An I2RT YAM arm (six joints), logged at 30 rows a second.
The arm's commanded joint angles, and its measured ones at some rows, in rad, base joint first. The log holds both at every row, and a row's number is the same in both.
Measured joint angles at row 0:
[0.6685 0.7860 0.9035 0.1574 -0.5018 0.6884]
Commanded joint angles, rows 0 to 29:
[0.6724 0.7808 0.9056 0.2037 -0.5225 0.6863]
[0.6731 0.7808 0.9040 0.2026 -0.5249 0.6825]
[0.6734 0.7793 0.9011 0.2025 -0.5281 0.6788]
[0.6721 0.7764 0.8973 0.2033 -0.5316 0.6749]
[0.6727 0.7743 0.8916 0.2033 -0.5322 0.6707]
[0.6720 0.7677 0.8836 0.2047 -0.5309 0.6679]
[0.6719 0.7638 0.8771 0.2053 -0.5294 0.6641]
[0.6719 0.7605 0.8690 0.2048 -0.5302 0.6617]
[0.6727 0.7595 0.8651 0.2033 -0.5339 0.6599]
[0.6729 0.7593 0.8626 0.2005 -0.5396 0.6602]
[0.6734 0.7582 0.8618 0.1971 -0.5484 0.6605]
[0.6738 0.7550 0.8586 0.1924 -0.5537 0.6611]
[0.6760 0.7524 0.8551 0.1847 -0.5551 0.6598]
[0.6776 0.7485 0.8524 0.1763 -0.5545 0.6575]
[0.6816 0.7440 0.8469 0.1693 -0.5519 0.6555]
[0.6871 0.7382 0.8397 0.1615 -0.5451 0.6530]
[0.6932 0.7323 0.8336 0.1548 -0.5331 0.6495]
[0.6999 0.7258 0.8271 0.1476 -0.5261 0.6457]
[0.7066 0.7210 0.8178 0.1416 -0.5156 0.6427]
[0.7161 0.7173 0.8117 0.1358 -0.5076 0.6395]
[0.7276 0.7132 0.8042 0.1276 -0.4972 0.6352]
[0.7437 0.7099 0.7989 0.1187 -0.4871 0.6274]
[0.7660 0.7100 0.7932 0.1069 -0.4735 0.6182]
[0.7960 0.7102 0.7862 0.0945 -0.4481 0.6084]
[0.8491 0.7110 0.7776 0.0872 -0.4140 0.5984]
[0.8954 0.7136 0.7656 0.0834 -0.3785 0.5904]
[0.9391 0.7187 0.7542 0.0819 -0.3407 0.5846]
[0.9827 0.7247 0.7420 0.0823 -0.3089 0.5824]
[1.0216 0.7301 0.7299 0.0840 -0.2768 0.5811]
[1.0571 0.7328 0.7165 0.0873 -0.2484 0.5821]
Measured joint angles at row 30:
[0.8837 0.7025 0.7963 0.2237 -0.2188 0.6102]
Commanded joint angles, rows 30 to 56:
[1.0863 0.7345 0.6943 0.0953 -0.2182 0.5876]
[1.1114 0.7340 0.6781 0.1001 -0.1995 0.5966]
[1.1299 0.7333 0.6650 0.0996 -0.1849 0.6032]
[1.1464 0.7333 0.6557 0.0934 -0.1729 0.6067]
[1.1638 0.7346 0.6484 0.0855 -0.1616 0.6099]
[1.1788 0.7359 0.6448 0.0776 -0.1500 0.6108]
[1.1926 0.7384 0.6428 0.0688 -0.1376 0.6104]
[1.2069 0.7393 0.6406 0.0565 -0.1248 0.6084]
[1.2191 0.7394 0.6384 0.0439 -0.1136 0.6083]
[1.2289 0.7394 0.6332 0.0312 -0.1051 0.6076]
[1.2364 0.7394 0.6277 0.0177 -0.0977 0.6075]
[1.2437 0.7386 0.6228 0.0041 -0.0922 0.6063]
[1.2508 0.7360 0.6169 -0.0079 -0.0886 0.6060]
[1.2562 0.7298 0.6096 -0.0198 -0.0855 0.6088]
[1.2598 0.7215 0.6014 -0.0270 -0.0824 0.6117]
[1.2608 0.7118 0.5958 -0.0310 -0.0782 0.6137]
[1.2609 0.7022 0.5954 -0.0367 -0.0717 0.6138]
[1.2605 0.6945 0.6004 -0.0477 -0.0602 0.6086]
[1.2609 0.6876 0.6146 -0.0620 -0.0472 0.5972]
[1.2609 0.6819 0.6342 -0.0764 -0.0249 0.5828]
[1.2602 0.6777 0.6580 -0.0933 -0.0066 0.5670]
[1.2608 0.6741 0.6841 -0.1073 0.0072 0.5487]
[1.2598 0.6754 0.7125 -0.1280 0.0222 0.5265]
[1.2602 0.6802 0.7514 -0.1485 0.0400 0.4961]
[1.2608 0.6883 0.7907 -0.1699 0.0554 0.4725]
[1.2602 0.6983 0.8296 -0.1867 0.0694 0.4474]
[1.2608 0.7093 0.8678 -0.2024 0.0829 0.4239]
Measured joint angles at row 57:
[1.2030 0.6643 0.7818 0.1242 0.2111 0.5137]
